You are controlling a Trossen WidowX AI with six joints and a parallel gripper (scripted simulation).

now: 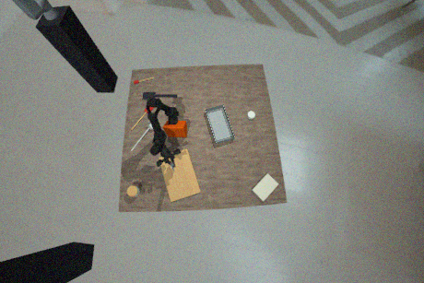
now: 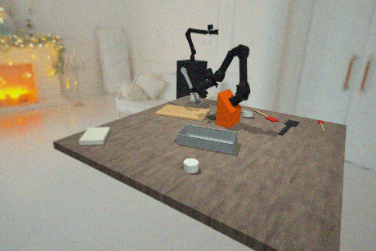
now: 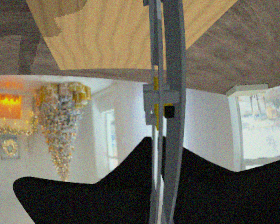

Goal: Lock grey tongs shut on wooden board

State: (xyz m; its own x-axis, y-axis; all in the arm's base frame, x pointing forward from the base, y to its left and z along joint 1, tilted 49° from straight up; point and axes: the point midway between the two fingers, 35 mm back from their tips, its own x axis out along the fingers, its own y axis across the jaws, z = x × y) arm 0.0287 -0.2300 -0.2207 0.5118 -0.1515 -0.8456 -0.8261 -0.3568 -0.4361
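Right now my gripper tip is 1 cm short of the wooden board, 3 cm to the left of it and 15 cm above it. The rest, counted from my gripper tip: red spatula (34 cm behind, 47 cm to the left, 15 cm below); round pot (33 cm behind, 18 cm to the right, 13 cm below); grey roasting tin (32 cm ahead, 39 cm to the left, 13 cm below).
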